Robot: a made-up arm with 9 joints.
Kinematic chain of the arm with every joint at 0, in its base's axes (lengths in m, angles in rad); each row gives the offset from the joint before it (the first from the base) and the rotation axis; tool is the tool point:
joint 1: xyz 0 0 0.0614 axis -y
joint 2: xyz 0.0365 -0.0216 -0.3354 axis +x
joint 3: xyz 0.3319 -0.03 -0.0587 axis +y
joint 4: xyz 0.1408 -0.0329 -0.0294 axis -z
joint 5: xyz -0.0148 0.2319 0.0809 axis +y
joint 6: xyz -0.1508 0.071 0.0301 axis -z
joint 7: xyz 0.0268 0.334 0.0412 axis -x
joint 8: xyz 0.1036 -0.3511 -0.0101 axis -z
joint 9: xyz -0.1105 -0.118 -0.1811 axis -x
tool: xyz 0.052 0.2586 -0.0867
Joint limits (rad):
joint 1: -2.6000..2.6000
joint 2: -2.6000..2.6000
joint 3: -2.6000..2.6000
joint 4: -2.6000..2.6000
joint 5: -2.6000..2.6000
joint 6: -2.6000..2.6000
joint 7: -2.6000..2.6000
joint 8: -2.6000..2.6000
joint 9: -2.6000..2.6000
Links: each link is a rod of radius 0.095 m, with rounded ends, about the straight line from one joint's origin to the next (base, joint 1, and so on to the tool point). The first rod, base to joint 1, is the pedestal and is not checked.
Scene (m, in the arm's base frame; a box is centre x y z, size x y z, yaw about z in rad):
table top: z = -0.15
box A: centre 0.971 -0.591 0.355 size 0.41 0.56 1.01 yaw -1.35
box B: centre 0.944 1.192 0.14 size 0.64 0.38 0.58 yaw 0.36
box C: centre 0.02 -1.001 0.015 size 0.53 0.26 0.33 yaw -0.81
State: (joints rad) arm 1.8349 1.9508 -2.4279 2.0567 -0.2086 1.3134 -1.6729 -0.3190 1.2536
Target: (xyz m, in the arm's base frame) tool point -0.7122 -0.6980 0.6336
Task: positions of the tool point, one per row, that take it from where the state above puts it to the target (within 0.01 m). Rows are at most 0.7 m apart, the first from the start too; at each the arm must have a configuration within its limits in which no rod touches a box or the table.
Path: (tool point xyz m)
1: 0.6432 -0.1470 1.0664
2: 0.1056 -0.3924 1.0233
3: -0.2595 -0.4907 0.6806
4: -0.3868 -0.5513 0.7382
5: -0.5256 -0.6371 0.7324
6: -0.7122 -0.6980 0.6336

